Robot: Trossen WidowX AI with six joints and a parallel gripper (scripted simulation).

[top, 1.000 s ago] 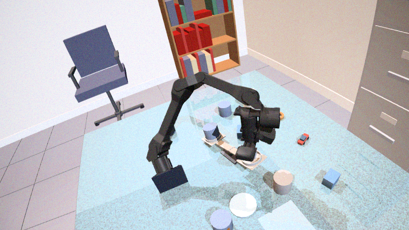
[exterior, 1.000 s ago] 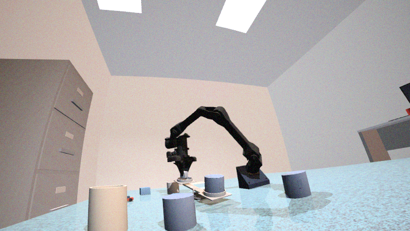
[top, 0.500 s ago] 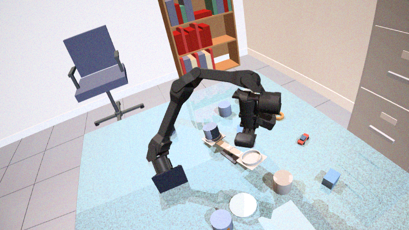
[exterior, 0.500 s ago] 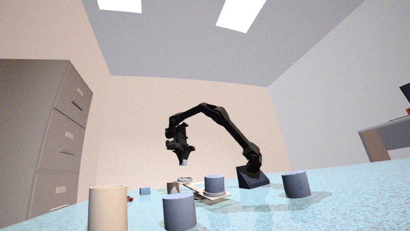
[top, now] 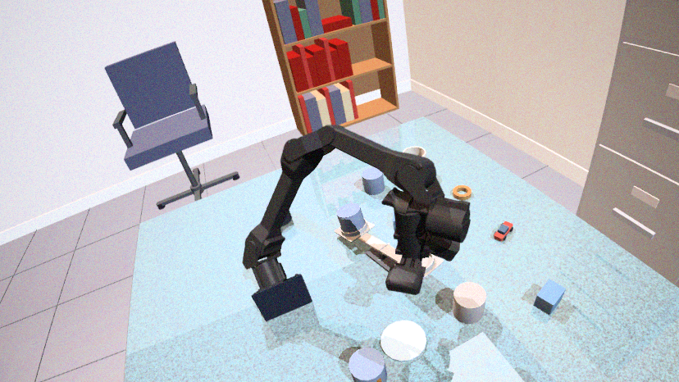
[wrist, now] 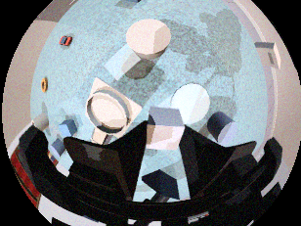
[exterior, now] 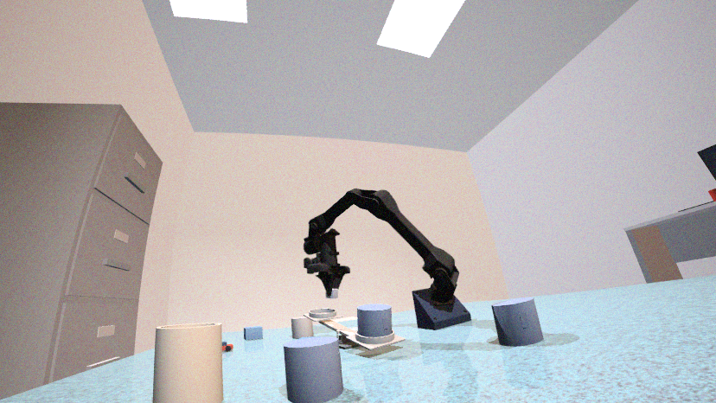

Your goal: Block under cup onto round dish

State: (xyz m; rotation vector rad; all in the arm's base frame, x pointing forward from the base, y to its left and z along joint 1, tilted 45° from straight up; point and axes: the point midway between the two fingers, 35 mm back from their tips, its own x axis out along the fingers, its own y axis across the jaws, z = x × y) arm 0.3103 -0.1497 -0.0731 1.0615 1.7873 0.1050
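The white round dish lies 60 mm behind my gripper tip, 60 mm to the right of it and 130 mm below it. From my gripper tip the other things lie so: small red car: 330 mm ahead, 120 mm to the left, 120 mm below; block: 10 mm above; small balance: 200 mm to the left, 110 mm below.
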